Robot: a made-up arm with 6 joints.
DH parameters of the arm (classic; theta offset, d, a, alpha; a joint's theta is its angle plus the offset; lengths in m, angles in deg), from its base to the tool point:
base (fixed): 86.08 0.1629 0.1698 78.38
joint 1: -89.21 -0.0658 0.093 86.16
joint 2: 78.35 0.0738 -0.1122 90
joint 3: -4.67 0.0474 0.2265 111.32
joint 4: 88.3 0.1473 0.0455 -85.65
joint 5: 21.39 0.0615 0.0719 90
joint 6: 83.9 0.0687 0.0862 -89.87
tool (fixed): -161.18 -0.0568 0 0
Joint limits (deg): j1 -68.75..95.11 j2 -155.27..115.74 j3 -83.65..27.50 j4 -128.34..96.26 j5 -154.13..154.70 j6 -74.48..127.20
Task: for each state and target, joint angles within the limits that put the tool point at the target. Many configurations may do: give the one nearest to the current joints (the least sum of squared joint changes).
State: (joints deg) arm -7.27 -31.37 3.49 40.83 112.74 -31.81
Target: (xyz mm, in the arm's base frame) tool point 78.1 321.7 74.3
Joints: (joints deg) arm 12.76 -40.77 -39.59 66.44 141.07 -50.51
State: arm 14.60 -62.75 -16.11 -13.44 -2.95 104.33
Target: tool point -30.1 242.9 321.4
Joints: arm 35.59 -90.78 -40.35 15.54 -13.80 92.68
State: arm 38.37 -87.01 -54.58 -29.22 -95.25 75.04
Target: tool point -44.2 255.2 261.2
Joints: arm 25.26 -95.83 -37.37 -21.30 -97.10 84.12
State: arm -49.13 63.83 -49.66 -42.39 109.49 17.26
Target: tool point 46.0 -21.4 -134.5
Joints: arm -53.74 64.83 -65.98 -51.55 98.27 27.87
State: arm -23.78 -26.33 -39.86 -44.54 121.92 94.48
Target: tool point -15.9 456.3 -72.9
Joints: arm 0.96 9.89 -40.54 -85.13 91.83 81.04
